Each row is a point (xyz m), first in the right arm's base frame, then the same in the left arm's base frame.
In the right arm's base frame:
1: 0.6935 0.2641 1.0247
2: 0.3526 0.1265 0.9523
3: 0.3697 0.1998 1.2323
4: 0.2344 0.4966 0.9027
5: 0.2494 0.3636 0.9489
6: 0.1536 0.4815 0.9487
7: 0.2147 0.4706 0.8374
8: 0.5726 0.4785 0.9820
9: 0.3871 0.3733 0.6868
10: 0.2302 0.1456 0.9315
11: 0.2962 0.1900 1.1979
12: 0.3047 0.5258 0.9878
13: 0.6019 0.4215 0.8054
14: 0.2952 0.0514 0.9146
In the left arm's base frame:
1: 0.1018 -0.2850 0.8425
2: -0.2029 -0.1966 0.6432
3: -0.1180 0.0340 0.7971
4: 0.0398 -0.0551 0.3703
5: -0.0609 -0.0689 0.4688
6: -0.0145 0.0202 0.3548
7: 0.0040 -0.1030 0.3284
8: 0.2131 -0.1851 0.6425
9: 0.0089 -0.3448 0.3867
10: -0.2547 -0.1395 0.5439
11: -0.1680 0.0446 0.7333
12: 0.1069 -0.0187 0.4551
13: 0.1724 -0.3559 0.5756
14: -0.2990 -0.2176 0.6169

